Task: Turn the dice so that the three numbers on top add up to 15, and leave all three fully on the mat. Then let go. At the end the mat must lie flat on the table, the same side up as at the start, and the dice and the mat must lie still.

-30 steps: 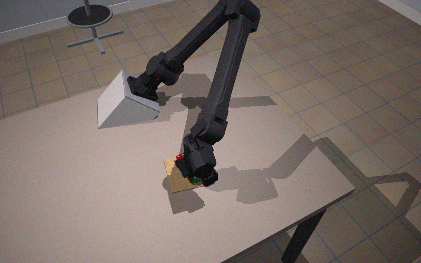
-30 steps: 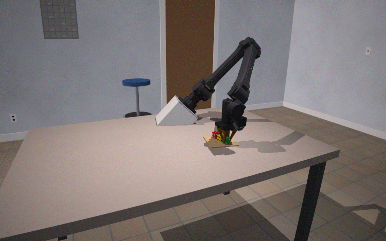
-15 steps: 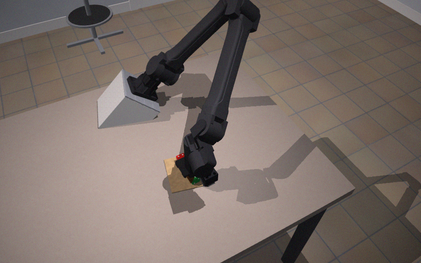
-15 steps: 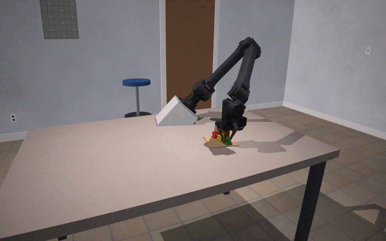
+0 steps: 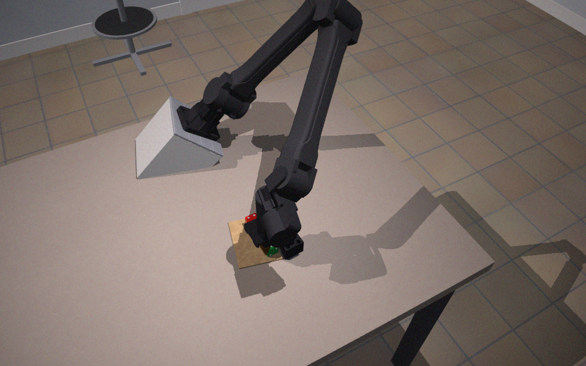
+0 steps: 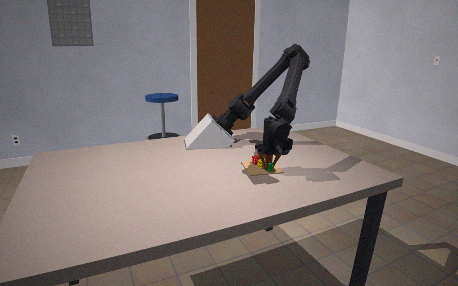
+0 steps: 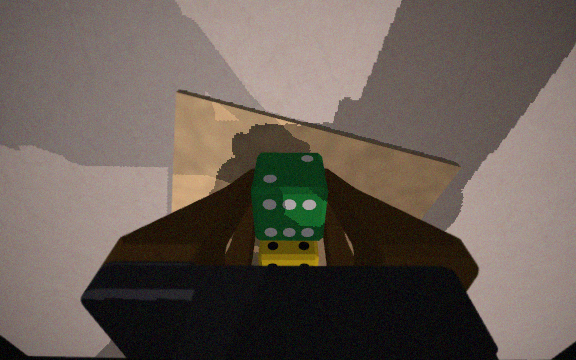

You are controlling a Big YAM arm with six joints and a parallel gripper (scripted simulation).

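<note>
Now: the green die right at my hand. From my hand the other things lie so: yellow die: 50 mm behind, 10 mm to the right; then tan mat: 50 mm behind, 20 mm below, 10 mm to the right; then red die: 90 mm behind, 10 mm to the right.
</note>
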